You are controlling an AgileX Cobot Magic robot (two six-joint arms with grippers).
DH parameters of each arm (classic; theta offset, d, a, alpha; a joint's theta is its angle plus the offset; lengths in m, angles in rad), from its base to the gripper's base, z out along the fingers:
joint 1: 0 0.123 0 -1.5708
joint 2: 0.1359 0 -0.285 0
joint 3: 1.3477 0 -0.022 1.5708
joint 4: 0 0.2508 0 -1.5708
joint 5: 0 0 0.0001 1.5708
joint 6: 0 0.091 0 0
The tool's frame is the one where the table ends.
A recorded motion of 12 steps. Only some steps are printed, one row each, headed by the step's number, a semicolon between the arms.
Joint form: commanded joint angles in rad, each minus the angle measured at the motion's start. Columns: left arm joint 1, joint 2, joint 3, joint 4, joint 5, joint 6; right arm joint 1, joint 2, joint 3, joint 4, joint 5, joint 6.
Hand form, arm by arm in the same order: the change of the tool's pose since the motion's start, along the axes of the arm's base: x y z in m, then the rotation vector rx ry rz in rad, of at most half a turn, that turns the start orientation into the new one. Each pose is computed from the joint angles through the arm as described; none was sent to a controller.
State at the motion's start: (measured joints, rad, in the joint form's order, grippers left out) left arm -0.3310 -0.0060 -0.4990 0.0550 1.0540 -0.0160; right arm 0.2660 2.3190 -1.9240 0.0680 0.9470 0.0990
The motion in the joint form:
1: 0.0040 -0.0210 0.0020 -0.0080 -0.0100 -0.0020; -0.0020 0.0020 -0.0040 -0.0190 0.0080 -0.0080
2: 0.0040 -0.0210 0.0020 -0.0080 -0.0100 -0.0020; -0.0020 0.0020 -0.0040 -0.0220 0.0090 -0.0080
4: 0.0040 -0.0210 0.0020 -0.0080 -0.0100 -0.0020; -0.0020 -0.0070 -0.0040 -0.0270 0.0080 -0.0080
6: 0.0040 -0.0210 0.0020 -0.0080 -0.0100 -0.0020; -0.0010 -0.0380 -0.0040 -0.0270 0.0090 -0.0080
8: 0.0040 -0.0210 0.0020 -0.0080 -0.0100 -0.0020; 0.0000 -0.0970 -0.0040 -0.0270 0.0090 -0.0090
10: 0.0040 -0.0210 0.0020 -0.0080 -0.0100 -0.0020; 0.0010 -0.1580 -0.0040 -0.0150 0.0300 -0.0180
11: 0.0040 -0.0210 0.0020 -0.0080 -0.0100 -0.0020; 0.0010 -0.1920 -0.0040 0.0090 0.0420 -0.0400
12: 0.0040 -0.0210 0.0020 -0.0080 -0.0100 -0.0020; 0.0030 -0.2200 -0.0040 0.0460 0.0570 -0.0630
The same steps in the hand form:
1: -0.0027 0.0002 0.0001 -0.0171 -0.0249 -0.0001; 0.0006 -0.0023 -0.0002 -0.0212 0.0001 0.0118
2: -0.0027 0.0002 0.0001 -0.0171 -0.0249 -0.0001; 0.0005 -0.0025 -0.0002 -0.0242 0.0003 0.0127
4: -0.0027 0.0002 0.0001 -0.0171 -0.0249 -0.0001; 0.0003 -0.0030 0.0042 -0.0263 -0.0106 0.0140
6: -0.0027 0.0002 0.0001 -0.0171 -0.0249 -0.0001; -0.0014 -0.0029 0.0195 -0.0186 -0.0396 0.0147
8: -0.0027 0.0002 0.0001 -0.0171 -0.0249 -0.0001; -0.0057 -0.0036 0.0484 -0.0039 -0.0968 0.0158
10: -0.0027 0.0002 0.0001 -0.0171 -0.0249 -0.0001; -0.0138 -0.0043 0.0772 0.0148 -0.1338 0.0228
11: -0.0027 0.0002 0.0001 -0.0171 -0.0249 -0.0001; -0.0193 -0.0039 0.0930 0.0355 -0.1525 0.0390
12: -0.0027 0.0002 0.0001 -0.0171 -0.0249 -0.0001; -0.0252 -0.0015 0.1059 0.0663 -0.1601 0.0570

